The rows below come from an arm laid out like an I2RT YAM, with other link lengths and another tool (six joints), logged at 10 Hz.
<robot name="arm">
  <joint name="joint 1" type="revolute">
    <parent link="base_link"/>
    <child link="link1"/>
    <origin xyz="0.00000 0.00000 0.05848" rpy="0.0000 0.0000 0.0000"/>
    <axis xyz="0 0 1"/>
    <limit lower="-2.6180" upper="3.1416"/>
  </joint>
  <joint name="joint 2" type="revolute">
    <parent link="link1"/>
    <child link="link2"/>
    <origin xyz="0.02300 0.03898 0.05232" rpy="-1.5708 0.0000 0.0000"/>
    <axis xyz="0 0 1"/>
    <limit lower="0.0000" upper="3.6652"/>
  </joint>
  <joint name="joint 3" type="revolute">
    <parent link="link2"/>
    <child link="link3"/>
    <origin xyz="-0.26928 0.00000 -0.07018" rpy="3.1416 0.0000 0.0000"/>
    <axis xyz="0 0 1"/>
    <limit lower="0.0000" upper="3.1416"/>
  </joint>
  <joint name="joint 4" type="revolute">
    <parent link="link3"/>
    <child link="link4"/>
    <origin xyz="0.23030 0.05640 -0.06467" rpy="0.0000 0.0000 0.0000"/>
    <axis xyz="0 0 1"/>
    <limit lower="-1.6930" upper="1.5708"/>
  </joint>
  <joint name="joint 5" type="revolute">
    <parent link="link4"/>
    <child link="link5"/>
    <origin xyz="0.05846 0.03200 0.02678" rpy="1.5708 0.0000 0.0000"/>
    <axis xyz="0 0 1"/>
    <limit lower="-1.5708" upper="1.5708"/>
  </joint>
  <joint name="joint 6" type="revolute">
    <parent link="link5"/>
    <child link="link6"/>
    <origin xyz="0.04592 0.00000 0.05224" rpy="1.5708 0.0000 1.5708"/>
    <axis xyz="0 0 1"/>
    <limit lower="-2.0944" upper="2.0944"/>
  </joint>
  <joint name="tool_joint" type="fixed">
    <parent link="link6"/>
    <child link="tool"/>
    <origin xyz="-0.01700 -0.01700 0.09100" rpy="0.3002 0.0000 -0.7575"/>
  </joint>
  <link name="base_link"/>
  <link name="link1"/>
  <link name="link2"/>
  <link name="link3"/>
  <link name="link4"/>
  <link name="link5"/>
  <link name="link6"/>
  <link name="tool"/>
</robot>
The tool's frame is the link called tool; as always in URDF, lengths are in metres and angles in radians.
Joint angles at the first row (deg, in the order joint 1, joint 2, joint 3, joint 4, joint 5, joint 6):
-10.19, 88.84, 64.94, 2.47, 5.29, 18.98
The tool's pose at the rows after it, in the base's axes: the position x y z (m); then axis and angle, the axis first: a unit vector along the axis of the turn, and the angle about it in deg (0 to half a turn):
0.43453 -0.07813 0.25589 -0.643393 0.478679 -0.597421 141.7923
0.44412 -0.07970 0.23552 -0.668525 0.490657 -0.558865 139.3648
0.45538 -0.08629 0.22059 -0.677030 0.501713 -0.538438 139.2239
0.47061 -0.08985 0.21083 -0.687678 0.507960 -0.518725 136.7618
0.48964 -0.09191 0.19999 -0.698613 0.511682 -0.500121 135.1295
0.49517 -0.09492 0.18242 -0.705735 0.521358 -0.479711 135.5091
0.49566 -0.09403 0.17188 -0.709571 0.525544 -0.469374 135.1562
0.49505 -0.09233 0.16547 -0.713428 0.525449 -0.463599 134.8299
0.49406 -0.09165 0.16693 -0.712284 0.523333 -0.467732 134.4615
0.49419 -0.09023 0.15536 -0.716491 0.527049 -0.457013 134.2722
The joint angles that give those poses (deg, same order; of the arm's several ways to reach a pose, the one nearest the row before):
-11.86, 91.40, 66.70, 0.45, 1.86, 18.90
-13.44, 95.18, 68.55, -1.57, -3.57, 18.98
-14.41, 99.04, 71.01, -2.63, -5.27, 18.98
-15.47, 103.35, 74.69, -3.51, -9.21, 19.25
-15.82, 108.44, 79.60, -4.91, -11.85, 19.25
-16.17, 111.35, 80.94, -5.89, -12.57, 19.07
-16.26, 112.41, 80.42, -5.36, -13.36, 19.16
-16.26, 112.85, 79.72, -4.75, -13.97, 18.99
-16.26, 112.41, 79.02, -3.87, -14.15, 19.07
-16.26, 113.55, 78.40, -3.25, -14.76, 19.07

